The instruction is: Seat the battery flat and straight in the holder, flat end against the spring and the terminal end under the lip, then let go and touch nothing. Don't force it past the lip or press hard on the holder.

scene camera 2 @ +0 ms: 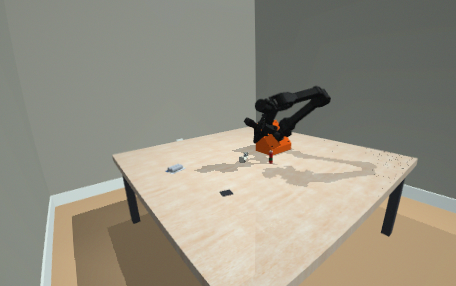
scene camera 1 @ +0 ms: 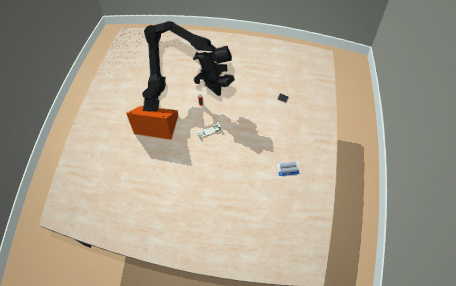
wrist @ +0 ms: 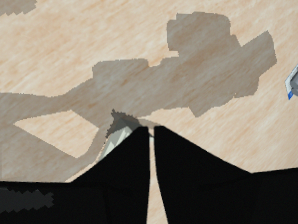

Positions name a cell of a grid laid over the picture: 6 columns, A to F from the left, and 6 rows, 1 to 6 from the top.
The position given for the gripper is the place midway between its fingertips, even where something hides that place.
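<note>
You'd find the gripper (scene camera 1: C3), also (wrist: D4), shut and holding nothing.
</note>
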